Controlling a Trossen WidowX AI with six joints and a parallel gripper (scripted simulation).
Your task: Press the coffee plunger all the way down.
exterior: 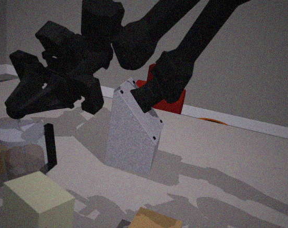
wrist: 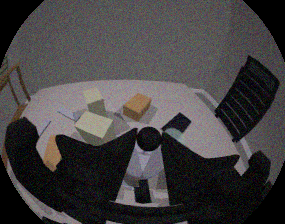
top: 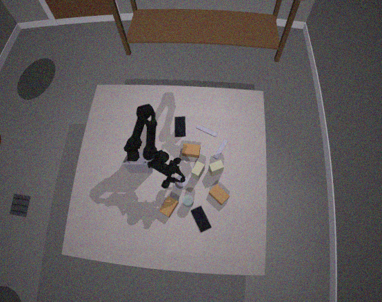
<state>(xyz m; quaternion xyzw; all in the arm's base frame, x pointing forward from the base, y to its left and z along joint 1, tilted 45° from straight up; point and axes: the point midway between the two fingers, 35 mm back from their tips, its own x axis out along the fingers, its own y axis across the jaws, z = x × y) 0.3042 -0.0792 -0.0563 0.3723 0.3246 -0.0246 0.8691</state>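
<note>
The coffee press is 40 mm behind my gripper tip, 10 mm to the left of it and 80 mm below it. Also, from my gripper tip: pale round disc 30 mm ahead, 100 mm to the right, 140 mm below.
</note>
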